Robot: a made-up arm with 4 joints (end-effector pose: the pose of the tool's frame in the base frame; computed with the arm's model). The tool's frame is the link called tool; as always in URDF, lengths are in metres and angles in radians. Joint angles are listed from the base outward.
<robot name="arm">
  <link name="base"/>
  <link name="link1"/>
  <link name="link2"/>
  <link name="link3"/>
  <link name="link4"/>
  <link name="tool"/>
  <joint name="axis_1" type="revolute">
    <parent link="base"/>
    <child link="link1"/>
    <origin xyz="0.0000 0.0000 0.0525"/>
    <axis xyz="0 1 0"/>
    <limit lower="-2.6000" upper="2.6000"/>
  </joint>
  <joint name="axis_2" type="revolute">
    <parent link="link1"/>
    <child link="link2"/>
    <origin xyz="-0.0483 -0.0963 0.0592"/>
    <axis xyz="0 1 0"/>
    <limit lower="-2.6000" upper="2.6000"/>
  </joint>
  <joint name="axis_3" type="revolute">
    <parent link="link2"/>
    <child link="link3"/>
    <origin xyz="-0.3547 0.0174 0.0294"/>
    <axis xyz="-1 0 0"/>
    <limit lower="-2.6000" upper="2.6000"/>
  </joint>
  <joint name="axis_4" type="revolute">
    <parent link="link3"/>
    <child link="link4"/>
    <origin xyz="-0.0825 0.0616 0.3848"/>
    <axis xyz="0 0 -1"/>
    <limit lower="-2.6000" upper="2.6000"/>
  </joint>
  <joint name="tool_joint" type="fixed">
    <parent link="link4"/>
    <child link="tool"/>
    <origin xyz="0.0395 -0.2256 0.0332"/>
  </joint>
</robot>
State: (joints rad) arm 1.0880 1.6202 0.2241 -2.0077
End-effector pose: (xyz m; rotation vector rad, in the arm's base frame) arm 0.4219 0.2020 -0.1301 2.4955 1.6771 0.7398
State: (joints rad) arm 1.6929 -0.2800 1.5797 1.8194
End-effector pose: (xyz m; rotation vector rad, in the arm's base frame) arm -0.0925 0.3384 0.7422 -1.5468 -0.3259 -0.3118
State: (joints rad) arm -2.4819 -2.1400 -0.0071 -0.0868
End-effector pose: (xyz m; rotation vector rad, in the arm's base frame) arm 0.4805 -0.2416 0.3125 0.0775 1.6598 0.0600
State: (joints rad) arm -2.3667 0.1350 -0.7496 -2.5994
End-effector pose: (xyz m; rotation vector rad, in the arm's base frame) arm -0.2020 -0.1622 -0.6245 2.1226 1.0548 -1.3422
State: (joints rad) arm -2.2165 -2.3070 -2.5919 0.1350
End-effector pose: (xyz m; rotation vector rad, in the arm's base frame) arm -0.3448 -0.1547 0.4769 1.7445 0.7296 -2.1934
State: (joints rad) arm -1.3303 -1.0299 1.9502 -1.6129
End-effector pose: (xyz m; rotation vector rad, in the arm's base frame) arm 0.2432 0.2684 0.0313 -1.3200 -0.2929 -0.8362
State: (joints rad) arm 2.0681 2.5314 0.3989 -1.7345
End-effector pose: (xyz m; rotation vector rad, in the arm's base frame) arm -0.2590 0.2100 -0.1936 -1.5314 -0.8869 0.9582
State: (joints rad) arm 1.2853 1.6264 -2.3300 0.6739
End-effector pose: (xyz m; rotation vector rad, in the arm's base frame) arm 0.4940 -0.2862 0.5901 0.0818 -1.0974 2.3750
